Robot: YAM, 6 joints.
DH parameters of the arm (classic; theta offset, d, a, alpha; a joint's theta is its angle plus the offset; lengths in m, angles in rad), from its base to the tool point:
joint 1: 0 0.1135 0.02 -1.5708
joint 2: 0 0 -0.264 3.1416
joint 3: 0.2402 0 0.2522 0
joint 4: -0.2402 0 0.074 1.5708
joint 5: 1.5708 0 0 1.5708
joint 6: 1.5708 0.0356 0 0
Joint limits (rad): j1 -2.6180..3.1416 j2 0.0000..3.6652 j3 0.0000..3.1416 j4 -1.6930..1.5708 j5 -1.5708..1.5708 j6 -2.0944..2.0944
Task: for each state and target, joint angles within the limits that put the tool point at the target. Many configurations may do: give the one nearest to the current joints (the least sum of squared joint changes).
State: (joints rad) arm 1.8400 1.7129 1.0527 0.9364 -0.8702 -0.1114
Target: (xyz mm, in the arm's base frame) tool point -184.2 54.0 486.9
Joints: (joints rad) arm 2.6993 1.0916 1.0839 1.0632 -1.0041 -0.1114
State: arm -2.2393 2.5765 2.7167 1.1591 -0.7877 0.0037
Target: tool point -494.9 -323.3 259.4
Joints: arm -2.6050 2.8406 2.5746 1.1064 -0.7727 0.0037
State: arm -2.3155 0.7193 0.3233 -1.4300 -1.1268 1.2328
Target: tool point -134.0 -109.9 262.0
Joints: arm -2.6180 1.0710 0.8668 -1.0972 -0.9133 1.2328
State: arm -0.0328 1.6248 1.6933 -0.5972 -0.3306 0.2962
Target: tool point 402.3 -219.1 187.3
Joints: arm -0.5202 2.1111 1.6270 -0.5269 -0.2808 0.2962
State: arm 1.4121 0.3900 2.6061 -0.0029 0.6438 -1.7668
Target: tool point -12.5 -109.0 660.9
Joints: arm 1.2697 0.8616 2.1779 -0.1494 0.6097 -1.7668
